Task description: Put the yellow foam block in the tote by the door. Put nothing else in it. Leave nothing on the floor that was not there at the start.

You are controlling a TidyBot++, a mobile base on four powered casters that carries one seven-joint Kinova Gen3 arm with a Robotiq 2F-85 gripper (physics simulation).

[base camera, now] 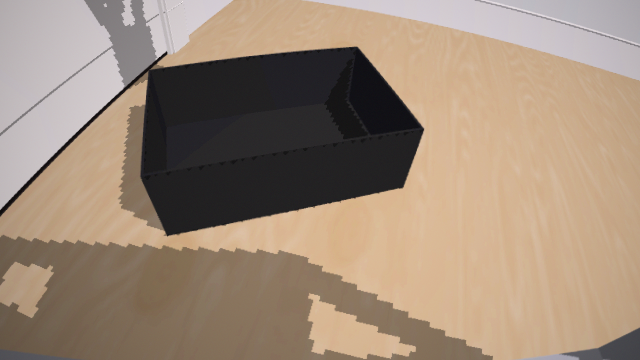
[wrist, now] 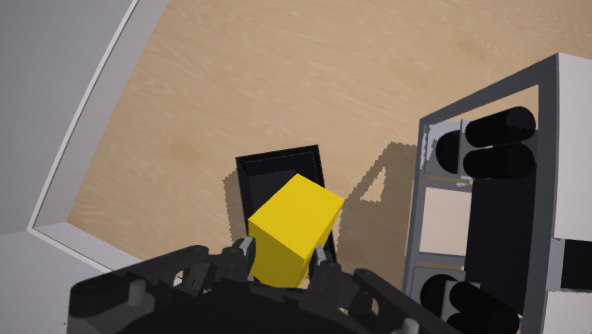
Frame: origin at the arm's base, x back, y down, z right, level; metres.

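Where they show: gripper, fingertip midpoint: [wrist: 283, 250].
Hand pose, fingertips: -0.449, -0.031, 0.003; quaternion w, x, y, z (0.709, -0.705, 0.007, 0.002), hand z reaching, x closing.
Note:
Things, the pixels of their top centre, and the offset from my fingertips, as dx, dy, dz. Level surfaces: height alone.
- yellow foam block, middle of its top: [wrist: 292, 269] +0.007, -0.039, +0.003
- black tote, middle of its top: [base camera: 273, 93] [wrist: 286, 213] -0.006, +0.327, -0.026
- wooden floor, its level: dy +0.427
The yellow foam block [wrist: 296, 217] is held between the fingertips in the wrist view, turned at an angle. My gripper [wrist: 283, 250] is shut on it. The black tote [base camera: 290, 182] [wrist: 278, 151] stands on the floor; its inside shows no object in the base camera view. In the wrist view the block and gripper are above the tote and cover much of it, with the tote's far end showing beyond the block. The height of the block over the tote is hard to tell. The gripper does not show in the base camera view.
The mobile base [wrist: 547, 150] with its black casters [wrist: 500, 127] stands right of the tote in the wrist view. A white wall or door panel [base camera: 55, 55] is close at the tote's left in the base camera view. Another wall [base camera: 565, 37] runs behind. Shadows lie on the wooden floor [base camera: 500, 200].

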